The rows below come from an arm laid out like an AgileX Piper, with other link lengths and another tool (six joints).
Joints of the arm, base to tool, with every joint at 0 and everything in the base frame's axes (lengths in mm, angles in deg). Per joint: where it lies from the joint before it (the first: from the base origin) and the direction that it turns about. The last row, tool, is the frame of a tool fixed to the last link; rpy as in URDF.
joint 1: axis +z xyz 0 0 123
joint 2: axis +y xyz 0 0 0
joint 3: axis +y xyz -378.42 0 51.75
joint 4: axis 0.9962 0 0.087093 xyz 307.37 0 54.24
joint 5: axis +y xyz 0 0 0
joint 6: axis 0.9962 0 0.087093 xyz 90.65 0 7.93
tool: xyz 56.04 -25 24.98 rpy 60.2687 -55.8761 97.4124
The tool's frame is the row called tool.
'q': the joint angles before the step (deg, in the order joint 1, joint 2, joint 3, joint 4, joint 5, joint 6). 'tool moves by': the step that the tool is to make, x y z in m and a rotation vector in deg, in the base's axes. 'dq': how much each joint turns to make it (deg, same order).
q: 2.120 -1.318 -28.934 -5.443 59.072 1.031
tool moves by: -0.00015 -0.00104 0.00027 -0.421 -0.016 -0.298
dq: 0.000 0.000 0.001 -0.517 -0.001 0.001
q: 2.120 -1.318 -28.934 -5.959 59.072 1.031
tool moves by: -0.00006 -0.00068 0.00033 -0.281 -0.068 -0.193
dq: 0.001 0.000 0.000 -0.344 -0.058 0.002
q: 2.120 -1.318 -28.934 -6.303 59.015 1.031
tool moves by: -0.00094 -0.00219 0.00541 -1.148 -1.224 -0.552
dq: 0.001 0.000 -0.400 -1.203 -0.804 -0.170
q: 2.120 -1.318 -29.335 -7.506 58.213 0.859
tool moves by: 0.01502 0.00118 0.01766 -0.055 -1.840 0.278
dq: 0.000 3.840 -0.917 -0.171 -4.757 0.402
